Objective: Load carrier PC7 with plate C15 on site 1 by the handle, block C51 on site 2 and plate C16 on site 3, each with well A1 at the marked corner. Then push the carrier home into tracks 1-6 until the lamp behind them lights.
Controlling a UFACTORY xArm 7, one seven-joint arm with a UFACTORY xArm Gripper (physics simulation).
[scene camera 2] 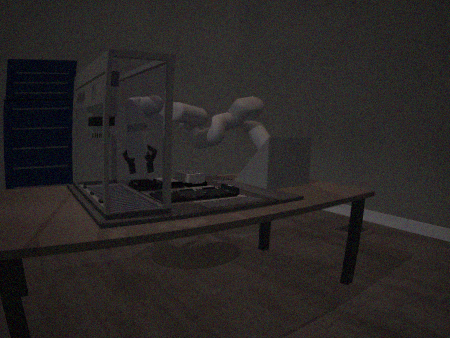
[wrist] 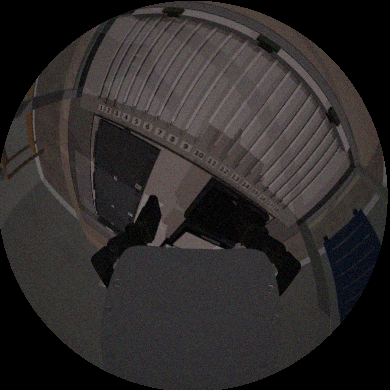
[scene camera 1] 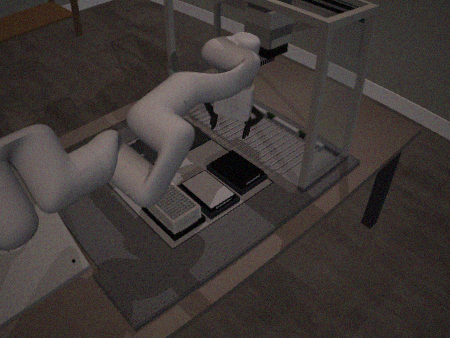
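Where they show: gripper, between the fingertips: (scene camera 2: pixel 141 172) (wrist: pixel 196 206) (scene camera 1: pixel 228 131); arm's base, origin of its link: (scene camera 2: pixel 271 155).
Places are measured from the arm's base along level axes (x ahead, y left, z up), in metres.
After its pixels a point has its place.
My gripper (scene camera 1: pixel 229 132) @(x 0.636, y -0.136, z -0.050 m) (scene camera 2: pixel 141 171) @(x 0.636, y -0.136, z -0.050 m) (wrist: pixel 196 206) @(x 0.636, y -0.136, z -0.050 m) is open and empty, above the front edge of the track deck (wrist: pixel 220 82) @(x 0.769, y -0.105, z -0.127 m). A dark flat carrier (wrist: pixel 126 167) @(x 0.596, y -0.004, z -0.116 m) lies at the left in the wrist view, its end by the low track numbers; its label is unreadable. In scene camera 1 the arm largely hides it. A black item (scene camera 1: pixel 237 169) @(x 0.575, y -0.215, z -0.106 m) (wrist: pixel 222 210) @(x 0.600, y -0.187, z -0.101 m), a pale-topped item (scene camera 1: pixel 207 189) @(x 0.460, y -0.206, z -0.101 m) and a white gridded block (scene camera 1: pixel 180 210) @(x 0.348, y -0.217, z -0.079 m) (scene camera 2: pixel 191 177) @(x 0.392, y -0.123, z -0.086 m) lie in a row on the pale board. Their names and A1 corners cannot be read. No lit lamp can be made out.
A frame with upright posts (scene camera 1: pixel 316 100) @(x 0.628, y -0.390, z 0.162 m) (scene camera 2: pixel 169 140) @(x 0.727, y 0.181, z 0.092 m) stands around the deck. A grey head (scene camera 1: pixel 270 30) @(x 0.767, y -0.169, z 0.226 m) with a black lower part hangs inside it. Small dark blocks (wrist: pixel 173 11) (wrist: pixel 268 43) @(x 0.854, y -0.136, z -0.105 m) line the deck's back rail. A blue shelf unit (scene camera 2: pixel 40 120) (wrist: pixel 352 265) stands beyond.
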